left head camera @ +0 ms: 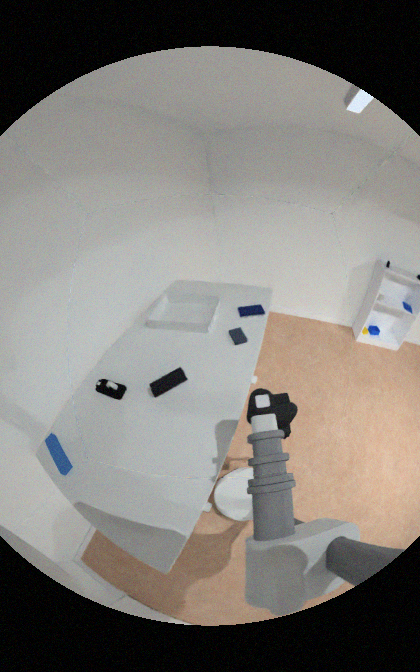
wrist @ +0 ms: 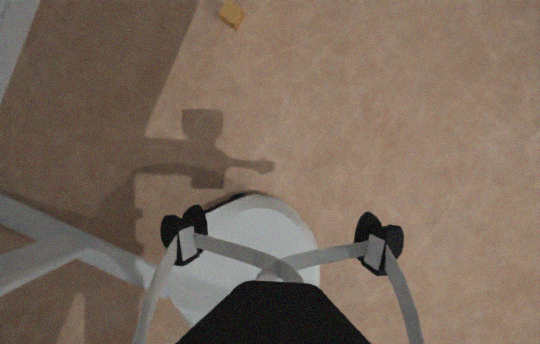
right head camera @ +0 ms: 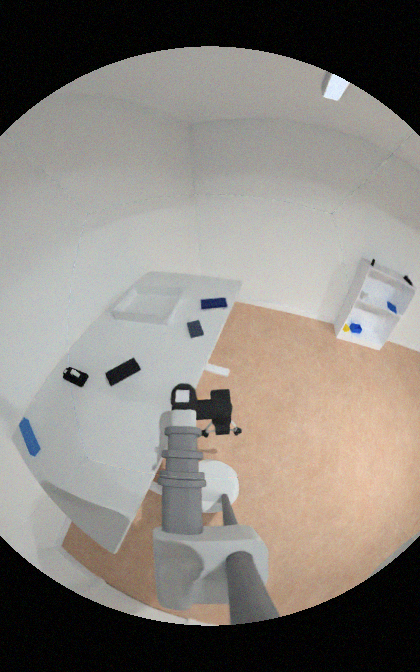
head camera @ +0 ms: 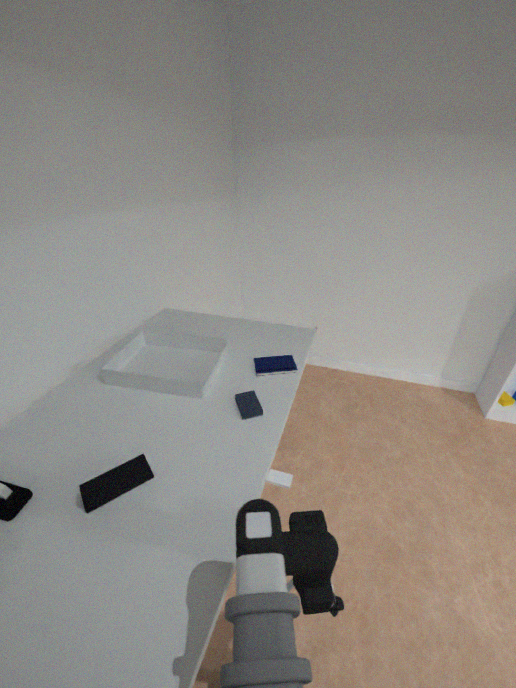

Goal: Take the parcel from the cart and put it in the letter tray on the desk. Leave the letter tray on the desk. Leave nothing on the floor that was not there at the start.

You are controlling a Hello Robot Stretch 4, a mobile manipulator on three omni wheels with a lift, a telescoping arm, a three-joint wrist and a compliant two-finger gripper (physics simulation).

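Frame: origin at the robot's base, x ahead, y left, z up, level; metres.
Where they show: gripper, fingertip midpoint: [wrist: 280, 228] [head camera: 302, 611].
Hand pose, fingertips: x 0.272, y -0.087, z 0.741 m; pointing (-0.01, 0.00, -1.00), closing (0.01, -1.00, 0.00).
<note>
After its pixels a point has its place.
The pale letter tray [head camera: 149, 383] {x 0.797, y 0.317, z 0.957 m} [left head camera: 177, 325] [right head camera: 140, 317] stands upright at the far end of the desk [head camera: 183, 439] {x 0.601, y 0.183, z 0.923 m} [left head camera: 165, 430] [right head camera: 100, 425]; no object shows inside it. My gripper [right head camera: 221, 432] [wrist: 280, 228] {x 0.272, y -0.087, z 0.741 m} is open, its fingertips wide apart with nothing between them. It points down beside the desk's right edge, over the floor and the white round base [right head camera: 220, 485] [wrist: 250, 230] {x 0.133, y -0.013, z 0.187 m}. The cart does not show, and I cannot make out a parcel in these views.
A navy notebook [head camera: 275, 364] {x 0.899, y -0.088, z 0.935 m}, a small dark box [head camera: 248, 404] {x 0.702, y 0.010, z 0.941 m} and a black block [head camera: 116, 482] {x 0.455, y 0.297, z 0.967 m} lie on the desk. A small orange-yellow block [wrist: 232, 15] {x 0.731, y 0.083, z 0.023 m} is on the floor. A white shelf unit [left head camera: 370, 300] [right head camera: 352, 300] stands at the right.
</note>
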